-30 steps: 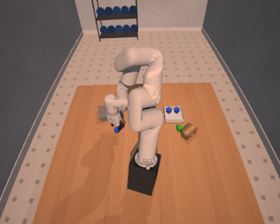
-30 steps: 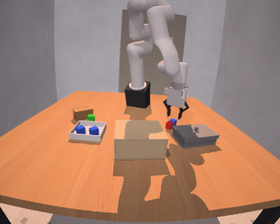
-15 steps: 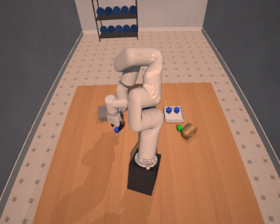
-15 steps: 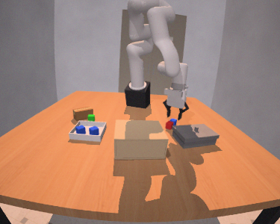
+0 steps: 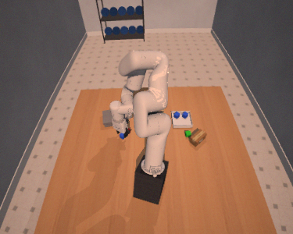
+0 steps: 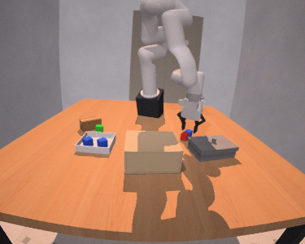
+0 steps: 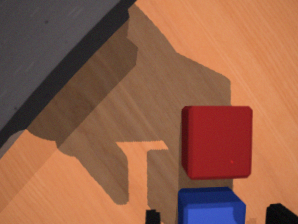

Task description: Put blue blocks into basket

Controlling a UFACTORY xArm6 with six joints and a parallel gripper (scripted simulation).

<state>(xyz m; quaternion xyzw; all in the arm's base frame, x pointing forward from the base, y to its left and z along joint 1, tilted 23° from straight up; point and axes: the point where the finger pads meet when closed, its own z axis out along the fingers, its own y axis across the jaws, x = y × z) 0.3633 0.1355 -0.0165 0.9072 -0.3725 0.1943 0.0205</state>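
My hand is 40 mm to the left of the red block, 30 mm short of it and 30 mm above it. Also, from my hand: grey metal box 180 mm ahead, 30 mm to the left, 20 mm below; drawer 250 mm to the right, 170 mm ahead, 10 mm below; light wooden cabinet 250 mm to the right, 190 mm ahead.
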